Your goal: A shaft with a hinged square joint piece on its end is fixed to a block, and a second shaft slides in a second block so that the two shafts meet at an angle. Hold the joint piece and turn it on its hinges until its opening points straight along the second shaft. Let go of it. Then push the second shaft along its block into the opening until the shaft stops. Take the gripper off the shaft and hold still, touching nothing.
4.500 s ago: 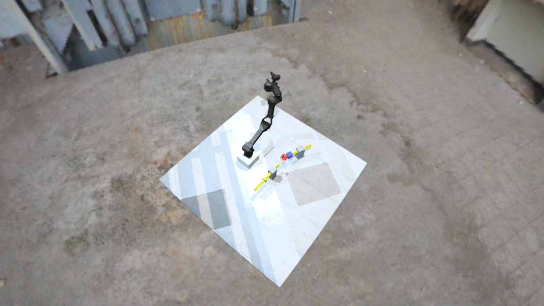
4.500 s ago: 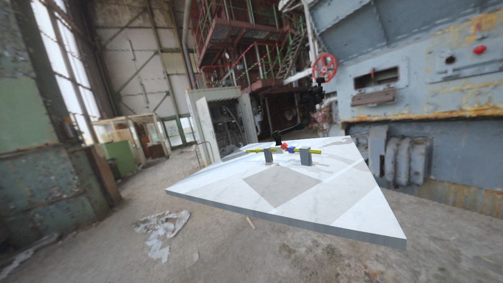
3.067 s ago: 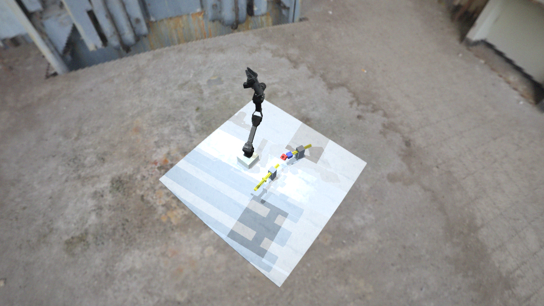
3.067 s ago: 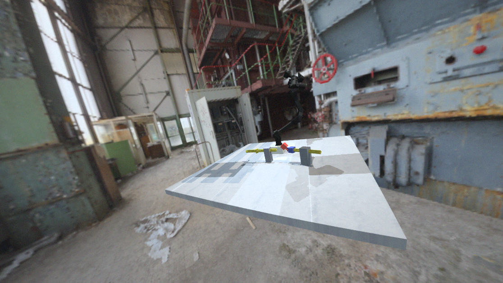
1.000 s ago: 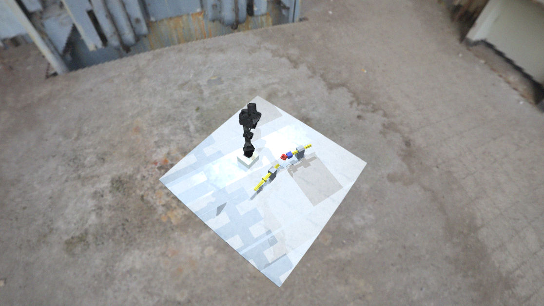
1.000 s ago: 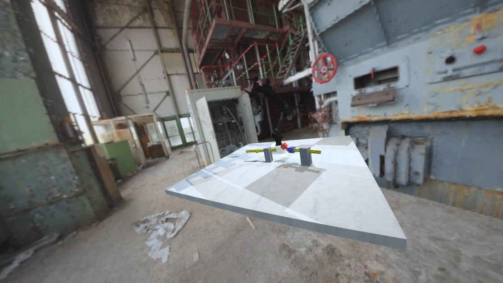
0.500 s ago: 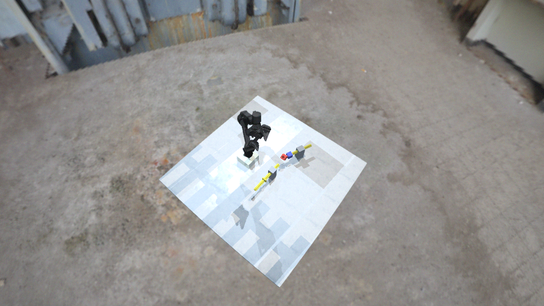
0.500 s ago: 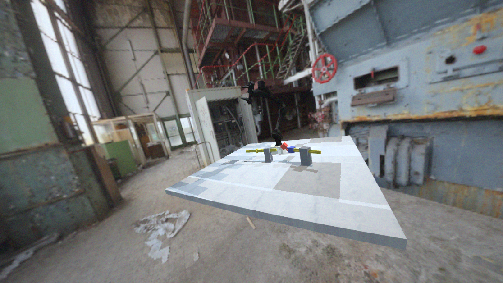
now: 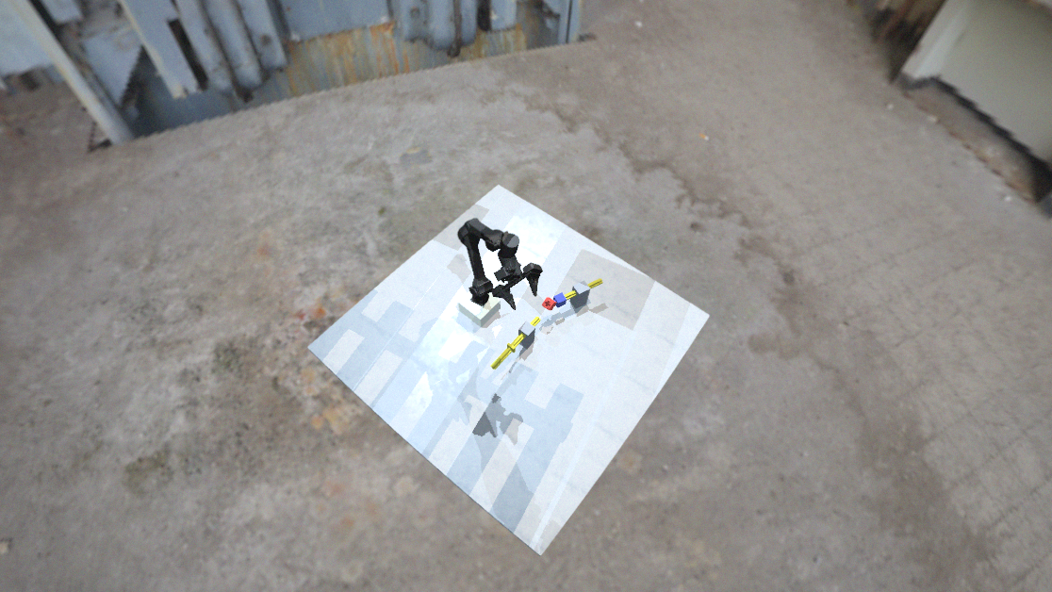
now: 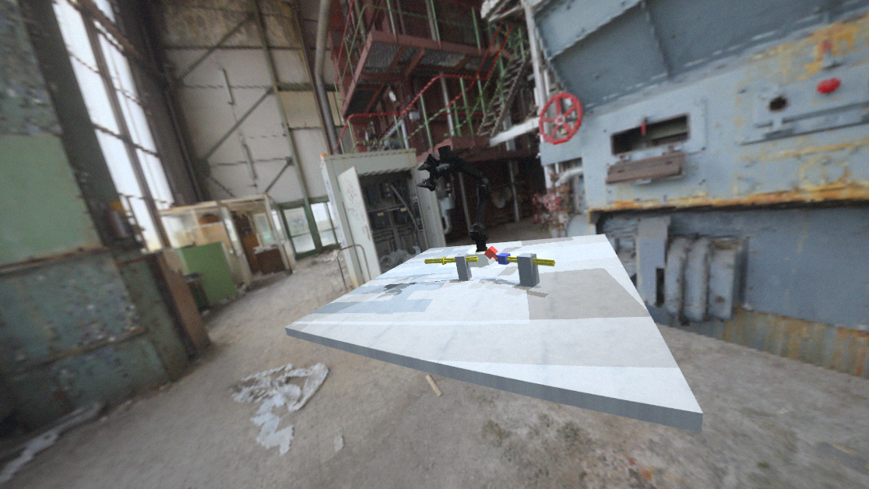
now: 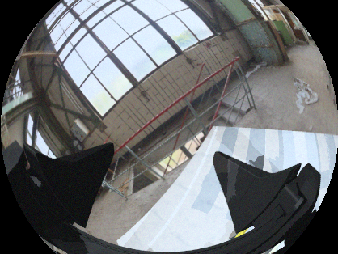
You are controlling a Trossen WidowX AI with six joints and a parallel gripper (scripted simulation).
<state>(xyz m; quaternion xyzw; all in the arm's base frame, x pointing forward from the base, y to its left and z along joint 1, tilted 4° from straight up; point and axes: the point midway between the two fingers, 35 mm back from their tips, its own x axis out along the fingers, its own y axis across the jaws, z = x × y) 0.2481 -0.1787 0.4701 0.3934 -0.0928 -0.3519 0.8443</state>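
The red joint piece lies 400 mm below my gripper tip, 280 mm to the left of it and 10 mm behind it.
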